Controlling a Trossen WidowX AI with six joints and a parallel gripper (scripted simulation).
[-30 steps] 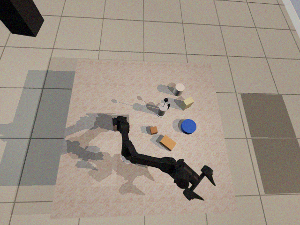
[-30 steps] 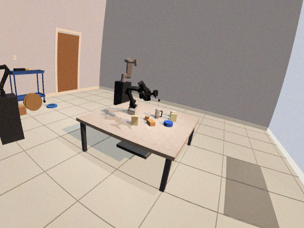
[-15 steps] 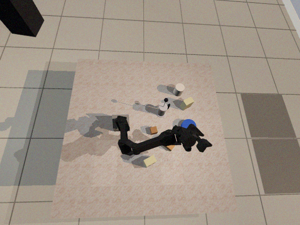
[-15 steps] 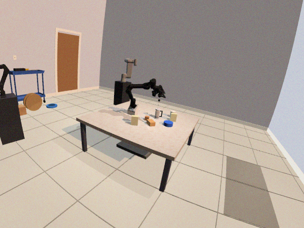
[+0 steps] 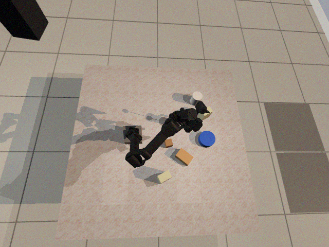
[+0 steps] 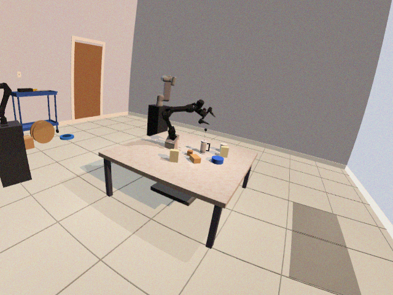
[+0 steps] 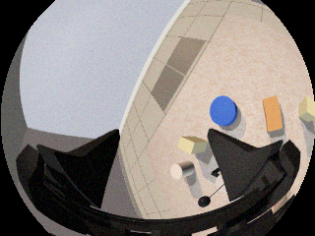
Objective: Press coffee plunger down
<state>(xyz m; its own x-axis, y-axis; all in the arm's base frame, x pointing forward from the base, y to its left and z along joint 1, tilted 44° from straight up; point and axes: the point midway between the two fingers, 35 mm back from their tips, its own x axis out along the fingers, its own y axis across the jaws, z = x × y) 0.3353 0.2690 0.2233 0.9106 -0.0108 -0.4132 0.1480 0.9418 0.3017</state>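
The coffee press is 10 cm behind my gripper tip, 11 cm to the left of it and 26 cm below it. Round my gripper tip: small brown cube: 16 cm behind, 7 cm to the right, 37 cm below.
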